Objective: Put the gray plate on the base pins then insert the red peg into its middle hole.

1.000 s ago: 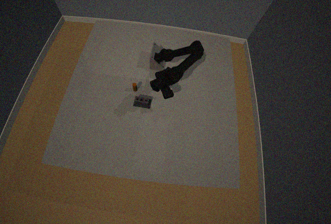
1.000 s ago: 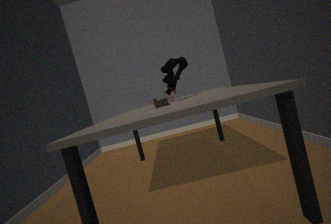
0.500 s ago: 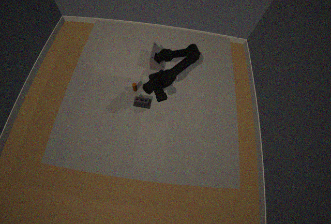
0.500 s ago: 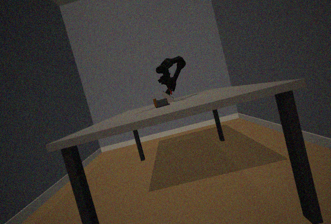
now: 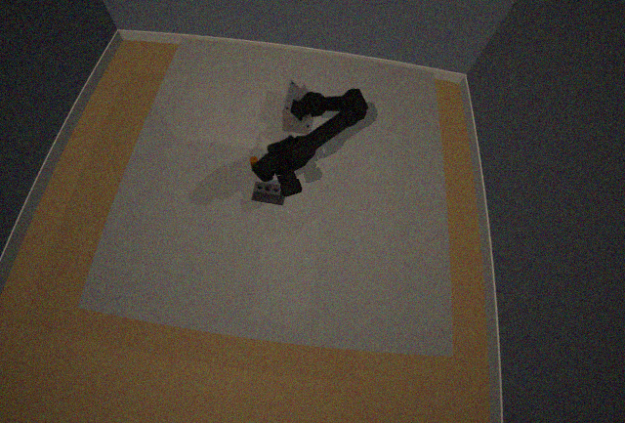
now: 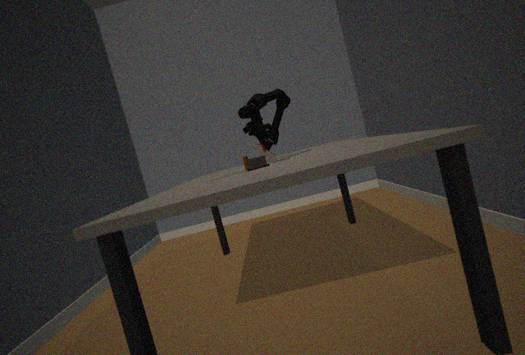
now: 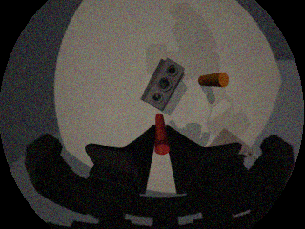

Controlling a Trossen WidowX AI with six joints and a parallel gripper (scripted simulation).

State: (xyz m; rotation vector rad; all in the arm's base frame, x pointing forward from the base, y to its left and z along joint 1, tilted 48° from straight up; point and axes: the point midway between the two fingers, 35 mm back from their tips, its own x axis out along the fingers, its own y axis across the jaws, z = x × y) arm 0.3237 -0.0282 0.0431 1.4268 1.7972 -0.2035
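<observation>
Now: the gray plate 7 cm below my gripper tip, 6 cm to the right of it and 2 cm ahead of it. Round my gripper tip: red peg right at my gripper tip; orange cylinder 13 cm to the right, 8 cm below, 7 cm behind; dark base 11 cm below, 5 cm to the right, 2 cm ahead.
</observation>
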